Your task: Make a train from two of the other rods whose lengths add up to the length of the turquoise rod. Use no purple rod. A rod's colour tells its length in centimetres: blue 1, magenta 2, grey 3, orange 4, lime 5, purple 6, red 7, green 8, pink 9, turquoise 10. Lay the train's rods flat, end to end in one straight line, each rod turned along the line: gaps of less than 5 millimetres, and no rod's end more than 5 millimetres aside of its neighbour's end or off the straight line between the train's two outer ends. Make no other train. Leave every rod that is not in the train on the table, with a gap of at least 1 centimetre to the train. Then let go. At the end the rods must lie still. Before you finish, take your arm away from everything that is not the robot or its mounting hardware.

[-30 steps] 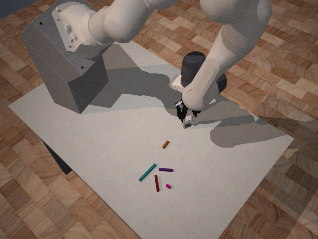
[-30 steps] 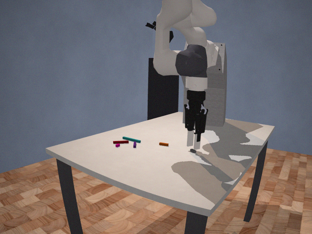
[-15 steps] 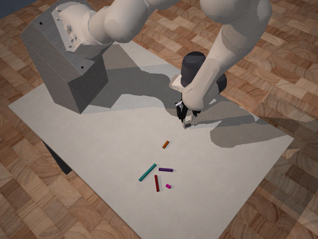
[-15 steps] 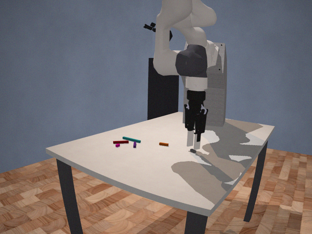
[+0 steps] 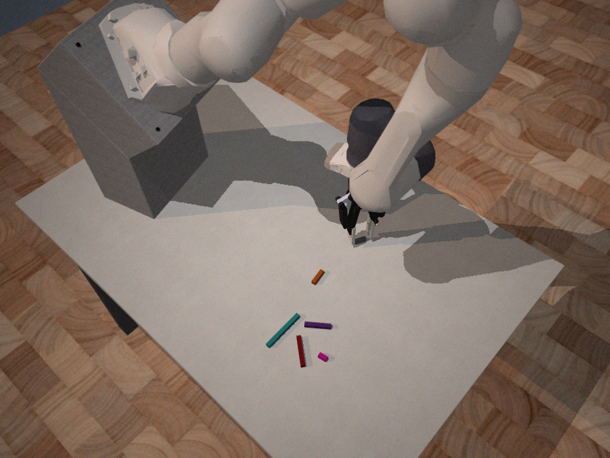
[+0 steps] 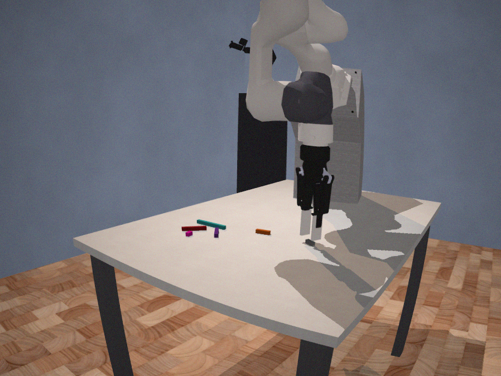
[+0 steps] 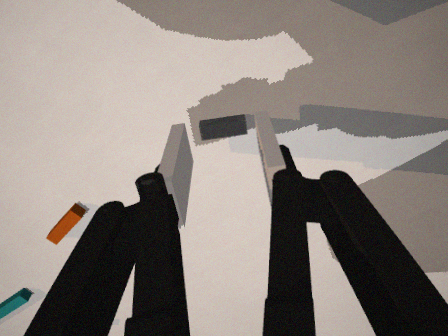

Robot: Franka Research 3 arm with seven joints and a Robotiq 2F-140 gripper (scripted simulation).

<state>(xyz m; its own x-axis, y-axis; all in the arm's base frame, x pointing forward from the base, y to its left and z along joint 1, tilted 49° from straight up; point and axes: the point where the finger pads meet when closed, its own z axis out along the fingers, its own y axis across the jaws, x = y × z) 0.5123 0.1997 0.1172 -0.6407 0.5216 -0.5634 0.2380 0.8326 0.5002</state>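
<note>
My hand is 50 mm above the grey rod. Also, from my hand: turquoise rod: 300 mm to the right, 60 mm ahead, 50 mm below; purple rod: 230 mm to the right, 110 mm ahead, 50 mm below; orange rod: 150 mm to the right, 50 mm below, 10 mm ahead.
</note>
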